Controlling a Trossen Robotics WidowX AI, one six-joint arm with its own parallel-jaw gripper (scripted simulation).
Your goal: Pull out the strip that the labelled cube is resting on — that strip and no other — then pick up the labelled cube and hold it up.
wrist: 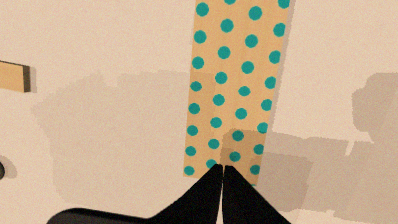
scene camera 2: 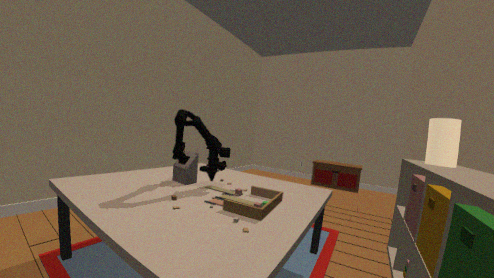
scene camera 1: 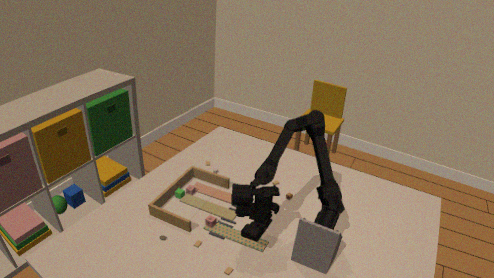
Path:
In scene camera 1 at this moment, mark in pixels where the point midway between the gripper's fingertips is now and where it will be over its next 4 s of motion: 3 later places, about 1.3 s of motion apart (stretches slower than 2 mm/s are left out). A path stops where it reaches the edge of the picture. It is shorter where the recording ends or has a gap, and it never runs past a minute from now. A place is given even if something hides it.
My gripper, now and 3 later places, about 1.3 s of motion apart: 259,236; 221,219; 210,220; 223,219

